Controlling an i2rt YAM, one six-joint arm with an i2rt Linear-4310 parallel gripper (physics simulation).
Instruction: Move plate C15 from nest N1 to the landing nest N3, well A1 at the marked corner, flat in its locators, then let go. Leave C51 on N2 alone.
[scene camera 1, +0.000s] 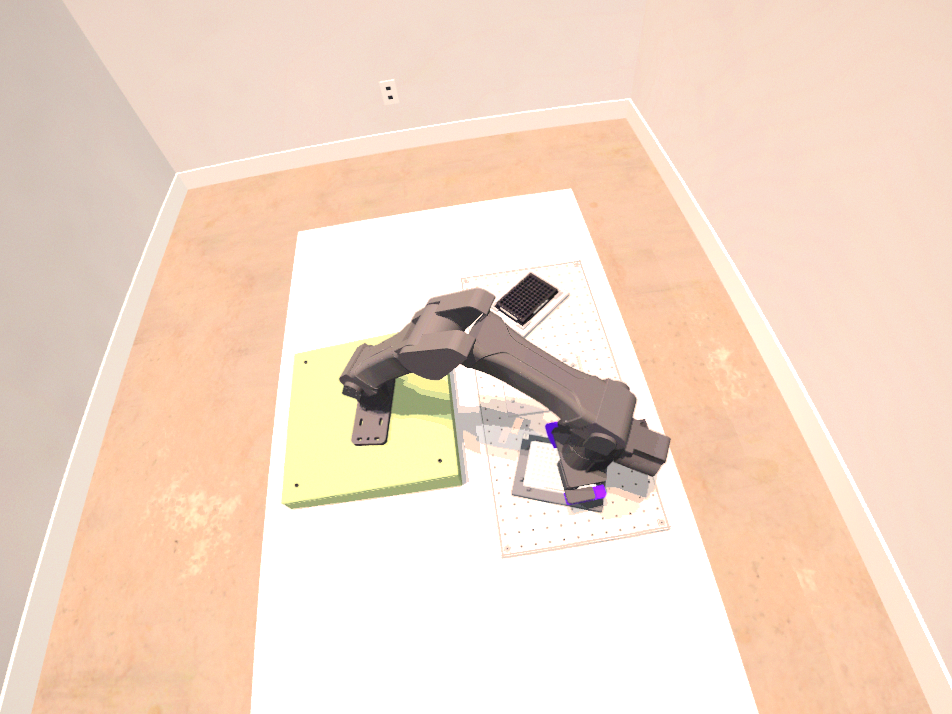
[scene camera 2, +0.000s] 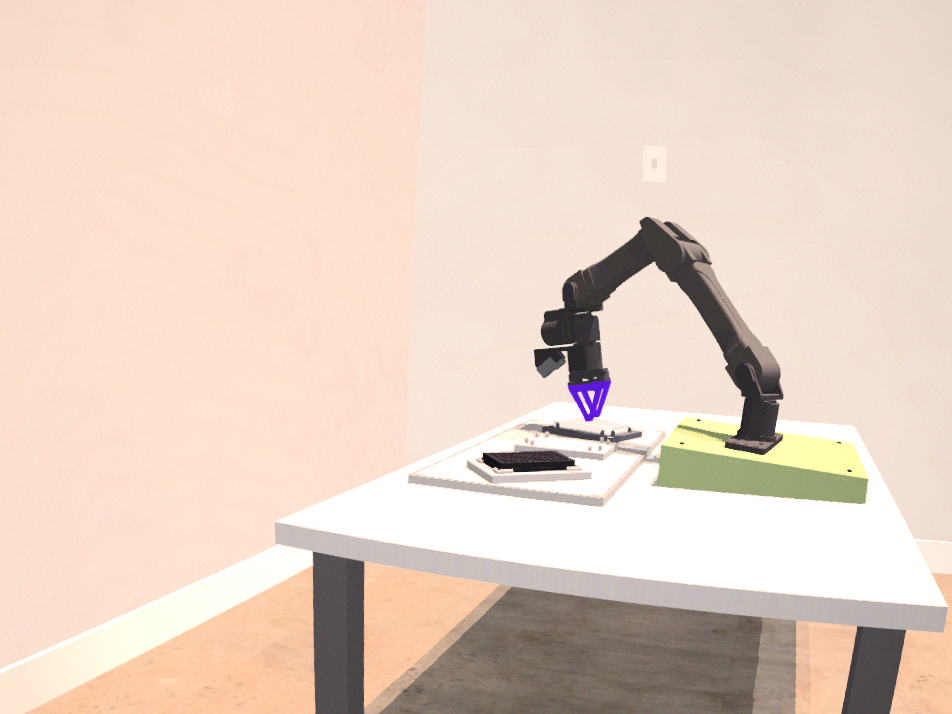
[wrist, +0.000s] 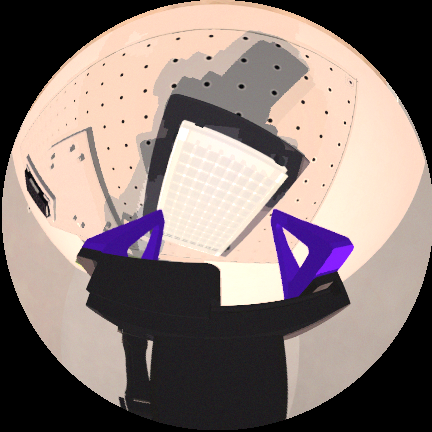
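A pale, clear-looking well plate (scene camera 1: 540, 464) (scene camera 2: 609, 425) (wrist: 215, 185) lies on a dark nest (scene camera 1: 538, 496) (wrist: 200, 107). A black well plate (scene camera 1: 528, 298) (scene camera 2: 528, 459) (wrist: 36, 192) sits on a white nest (scene camera 1: 546, 314) (scene camera 2: 530, 476) at the other end of the pegboard. Between them a white nest (scene camera 2: 565, 448) (wrist: 75, 185) with small pins bears no plate. No plate or nest names are readable, so I cannot tell which is C15. My gripper (scene camera 1: 569, 464) (scene camera 2: 589, 418) (wrist: 217, 214) is open, pointing down over the pale plate, with its purple fingers spread. The arm hides part of that plate in scene camera 1.
The perforated white board (scene camera 1: 538, 537) (scene camera 2: 453, 485) carries the nests and lies on the white table (scene camera 1: 384, 614) (scene camera 2: 461, 530). The arm's base stands on a raised yellow-green block (scene camera 1: 322, 430) (scene camera 2: 768, 484) beside the board. The arm reaches over the board.
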